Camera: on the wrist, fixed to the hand. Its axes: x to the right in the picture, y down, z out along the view.
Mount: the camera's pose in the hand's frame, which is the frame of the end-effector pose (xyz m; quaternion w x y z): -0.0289 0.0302 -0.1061 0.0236 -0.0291 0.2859 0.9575
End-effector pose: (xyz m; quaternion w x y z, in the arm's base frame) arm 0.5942 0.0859 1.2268 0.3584 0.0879 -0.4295 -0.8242
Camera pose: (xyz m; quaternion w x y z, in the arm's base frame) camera 0.6788 0.0254 1.1801 0.9230 -0.1840 0.0322 0.3364
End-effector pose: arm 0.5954 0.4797 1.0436 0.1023 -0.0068 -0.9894 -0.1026
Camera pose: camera 0.6461 0.4878 1.1454 0.3833 -0.9212 0.0154 0.0648
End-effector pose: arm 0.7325 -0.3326 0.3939 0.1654 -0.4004 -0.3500 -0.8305
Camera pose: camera 0.7090 -0.4296 0.3388 0.8876 -0.1120 0.4466 0.0141
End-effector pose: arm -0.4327 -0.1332 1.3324 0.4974 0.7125 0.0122 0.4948
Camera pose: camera -0.5379 -0.0893 1.3358 0.4448 0.1274 0.5541 -0.6920
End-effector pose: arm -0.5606 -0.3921 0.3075 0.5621 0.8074 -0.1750 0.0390
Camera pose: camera -0.5833 -0.2967 0.3657 0.0495 -0.1760 -0.6177 0.7649
